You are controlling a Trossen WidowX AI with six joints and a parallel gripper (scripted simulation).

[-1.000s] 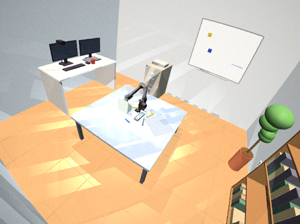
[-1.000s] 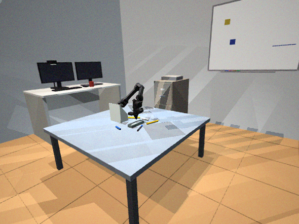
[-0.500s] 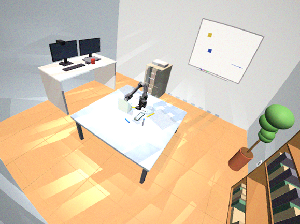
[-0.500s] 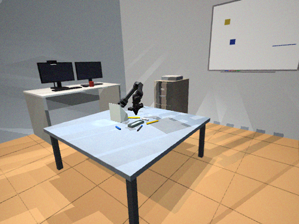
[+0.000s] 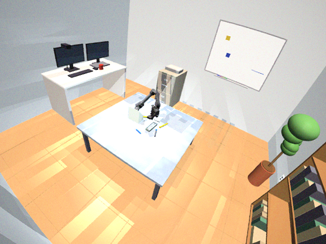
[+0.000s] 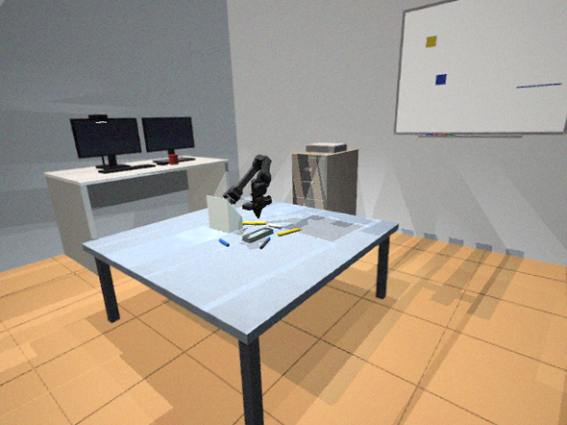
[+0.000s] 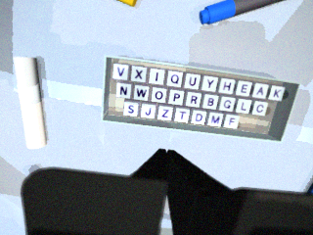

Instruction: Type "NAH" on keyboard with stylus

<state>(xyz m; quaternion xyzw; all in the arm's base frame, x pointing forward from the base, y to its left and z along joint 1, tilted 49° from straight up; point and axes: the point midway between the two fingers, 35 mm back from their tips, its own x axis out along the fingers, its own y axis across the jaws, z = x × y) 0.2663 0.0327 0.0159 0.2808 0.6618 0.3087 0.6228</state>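
Now: gripper tip 80 mm past the blue stylus, 220 mm to the left of it and 90 mm above it. Also, from my gripper tip: dark pen: 120 mm ahead, 60 mm to the right, 90 mm below; N key: 30 mm ahead, 40 mm to the left, 80 mm below; white cylinder: 140 mm to the left, 90 mm below.
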